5 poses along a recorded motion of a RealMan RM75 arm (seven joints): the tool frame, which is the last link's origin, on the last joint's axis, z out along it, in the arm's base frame.
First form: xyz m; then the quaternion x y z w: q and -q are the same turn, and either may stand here.
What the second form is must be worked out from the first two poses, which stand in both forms.
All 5 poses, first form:
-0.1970 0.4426 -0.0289 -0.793 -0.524 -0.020 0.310
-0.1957 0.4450 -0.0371 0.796 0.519 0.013 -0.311
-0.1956 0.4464 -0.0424 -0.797 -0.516 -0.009 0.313
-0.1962 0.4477 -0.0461 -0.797 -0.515 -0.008 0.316
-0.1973 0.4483 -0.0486 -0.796 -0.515 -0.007 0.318
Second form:
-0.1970 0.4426 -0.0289 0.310 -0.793 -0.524 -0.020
-0.1957 0.4450 -0.0371 0.311 -0.796 -0.519 -0.013
-0.1956 0.4464 -0.0424 0.313 -0.797 -0.516 -0.009
-0.1962 0.4477 -0.0461 0.316 -0.797 -0.515 -0.008
-0.1973 0.4483 -0.0486 0.318 -0.796 -0.515 -0.007

